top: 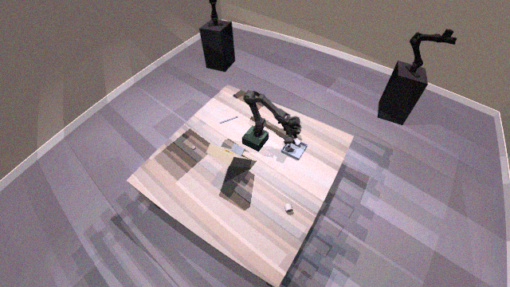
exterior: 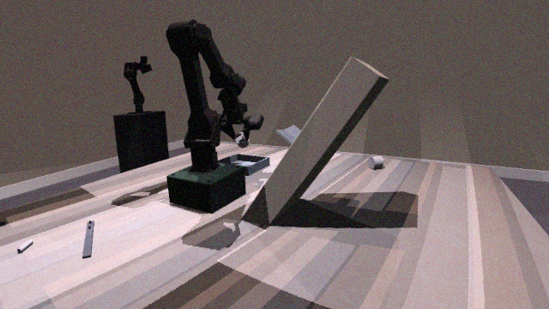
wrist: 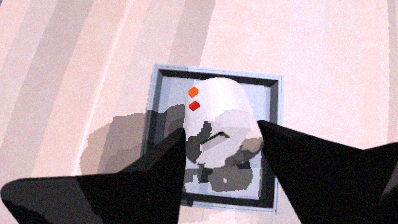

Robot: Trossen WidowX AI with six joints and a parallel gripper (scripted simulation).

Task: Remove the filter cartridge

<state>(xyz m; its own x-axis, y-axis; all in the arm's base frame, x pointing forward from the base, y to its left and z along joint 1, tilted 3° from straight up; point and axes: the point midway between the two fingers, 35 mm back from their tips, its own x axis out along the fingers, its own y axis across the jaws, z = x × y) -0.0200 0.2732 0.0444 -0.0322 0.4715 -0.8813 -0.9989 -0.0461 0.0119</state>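
Now: the filter cartridge right at my gripper tip. From my gripper tip the other things lie so: small white rod: 18 cm behind, 71 cm to the right, 10 cm below; then blue-grey tray: 10 cm below; then service panel: 34 cm ahead, 34 cm to the right, 7 cm above.
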